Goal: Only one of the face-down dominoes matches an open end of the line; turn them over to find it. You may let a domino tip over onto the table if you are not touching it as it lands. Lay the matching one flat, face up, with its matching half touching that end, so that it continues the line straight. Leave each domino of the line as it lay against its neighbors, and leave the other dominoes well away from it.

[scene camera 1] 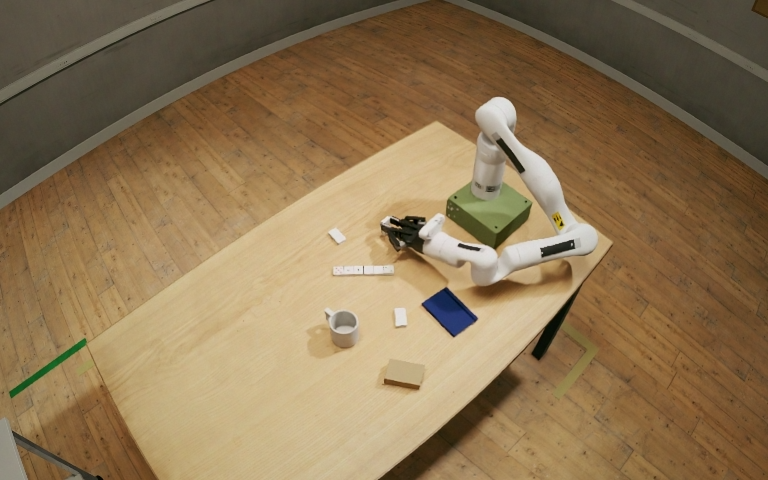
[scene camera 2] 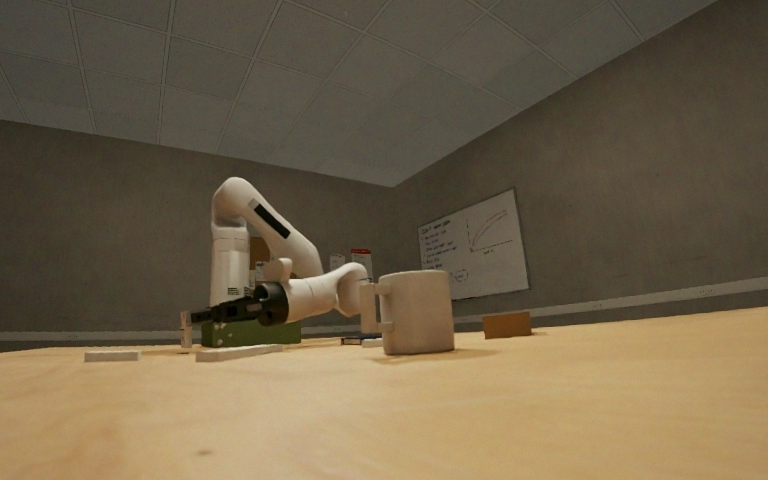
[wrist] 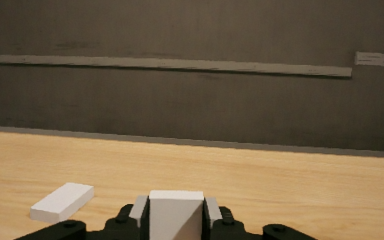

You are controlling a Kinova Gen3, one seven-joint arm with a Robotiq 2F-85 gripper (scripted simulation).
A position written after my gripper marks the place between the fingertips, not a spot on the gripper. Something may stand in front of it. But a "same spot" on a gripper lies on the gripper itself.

my gripper: scene camera 1 384, 222; scene camera 2; wrist
grey mug: scene camera 1; scene camera 2; not seen in the wrist view (out of frame)
tan block: scene camera 1 399, 373; scene camera 2 518, 324; not seen in the wrist view (out of frame)
same spot on my gripper: [wrist: 138, 213] = [scene camera 2: 207, 308]
same spot on grey mug: [scene camera 1: 343, 321] = [scene camera 2: 381, 322]
